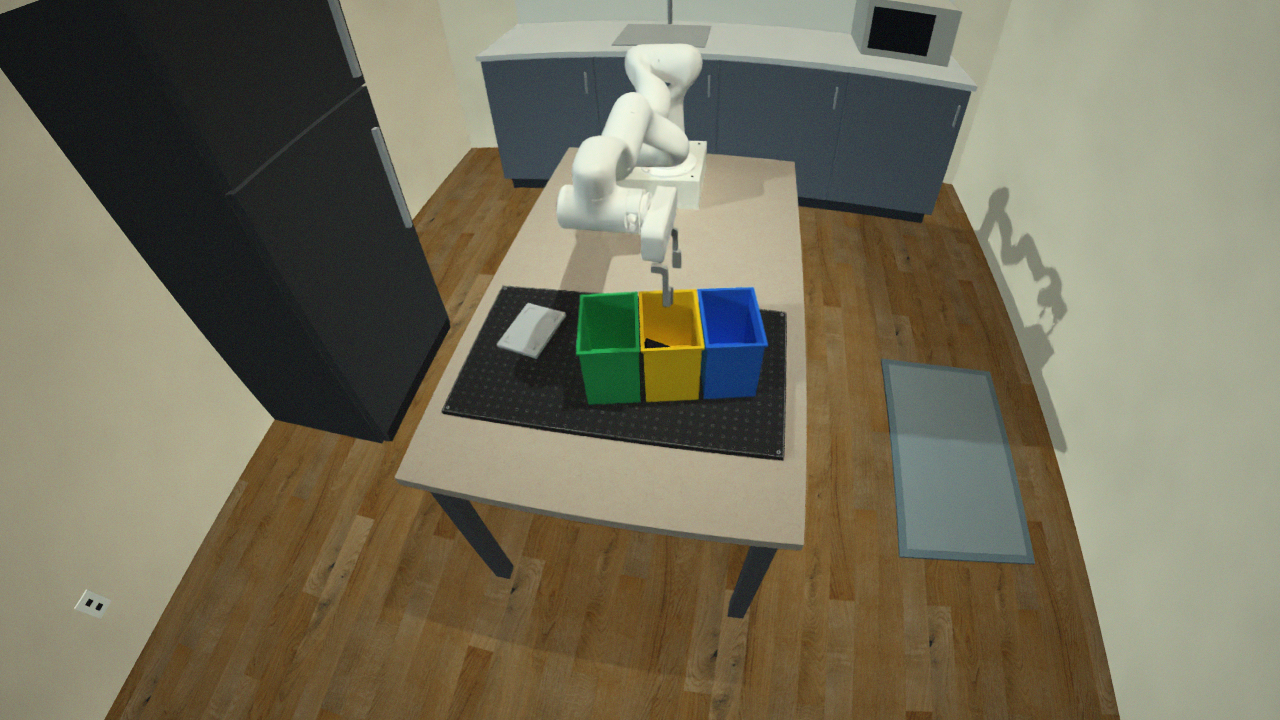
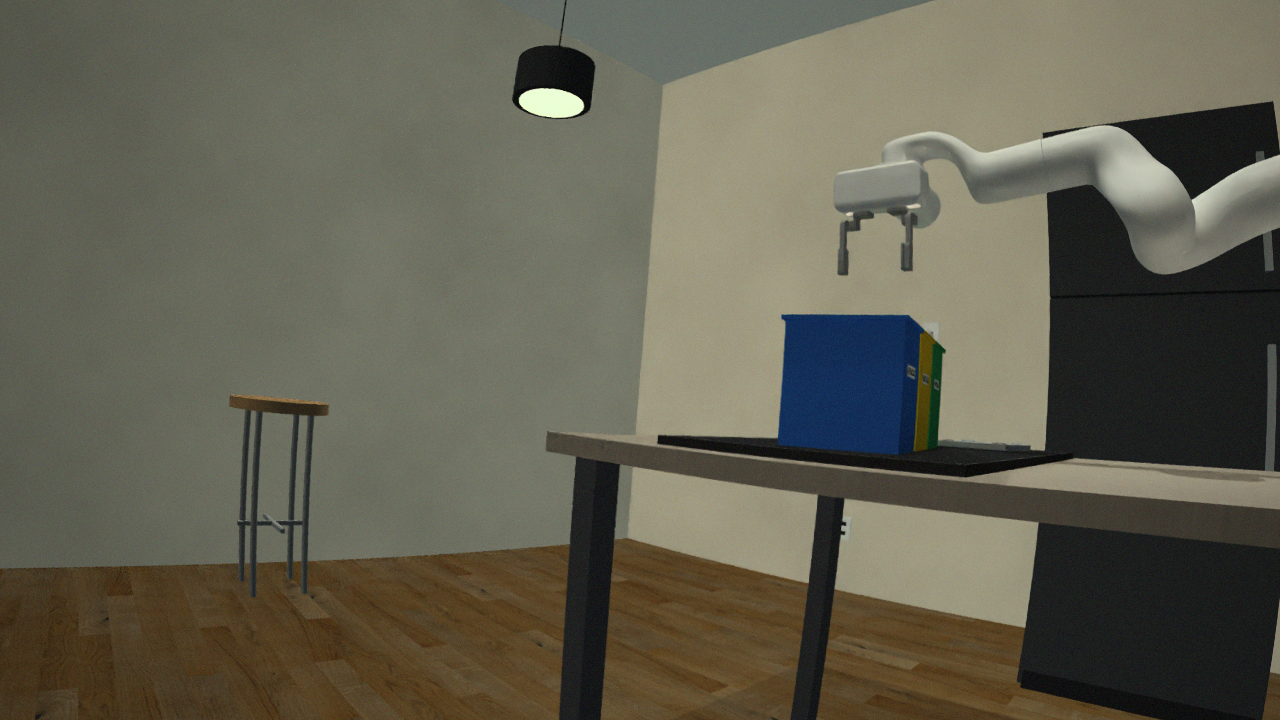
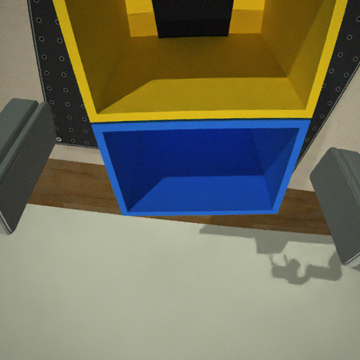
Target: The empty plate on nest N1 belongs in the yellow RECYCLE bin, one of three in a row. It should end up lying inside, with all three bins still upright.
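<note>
The black plate (image 1: 656, 342) (image 3: 192, 17) is inside the yellow bin (image 1: 671, 376) (image 2: 921, 416) (image 3: 210, 57), low on the green bin's side. Part of it shows; whether it lies flat or leans is unclear. The green bin (image 1: 612, 377) (image 2: 935, 411), yellow bin and blue bin (image 1: 731, 368) (image 2: 841, 385) (image 3: 200, 155) stand upright in a row. My gripper (image 1: 672, 281) (image 2: 874, 266) (image 3: 179, 200) is open and empty, fingers pointing down, above the bins' rims. A flat light grey block (image 1: 531, 330) (image 2: 989, 445), apparently the nest, bears no plate.
The bins and the grey block stand on a black perforated mat (image 1: 519, 394) (image 2: 971, 465) on the table (image 1: 599, 483) (image 2: 733, 465). A dark fridge (image 1: 304, 214) (image 2: 1154, 385) stands beside the table. A counter (image 1: 769, 44) is behind the arm's base.
</note>
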